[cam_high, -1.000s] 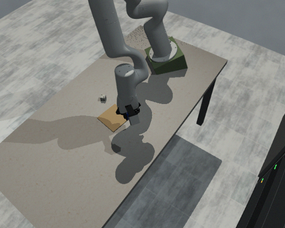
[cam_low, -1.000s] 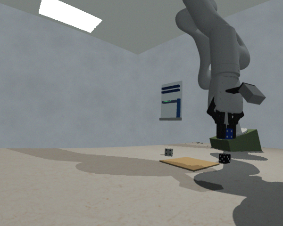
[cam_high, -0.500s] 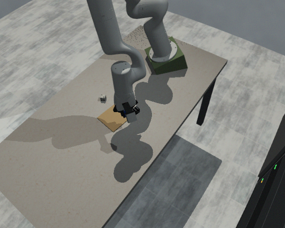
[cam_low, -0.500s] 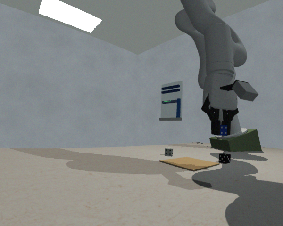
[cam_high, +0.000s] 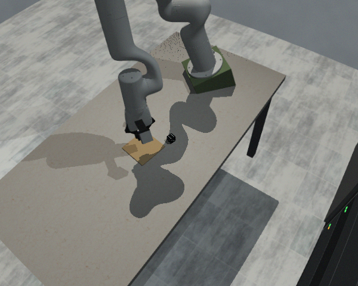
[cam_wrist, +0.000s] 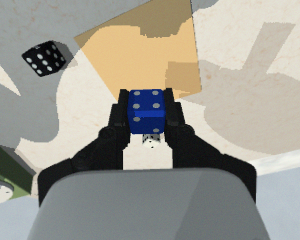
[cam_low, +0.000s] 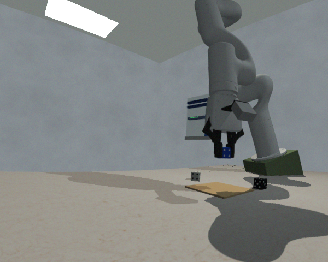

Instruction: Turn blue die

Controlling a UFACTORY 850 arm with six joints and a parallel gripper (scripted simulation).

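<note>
The blue die lies 1 cm below my hand. The rest, counted from my hand: white die (5 cm behind, 16 cm to the right, 10 cm below); then black die (12 cm behind, 5 cm to the left, 10 cm below); then tan mat (1 cm to the right, 11 cm below).
</note>
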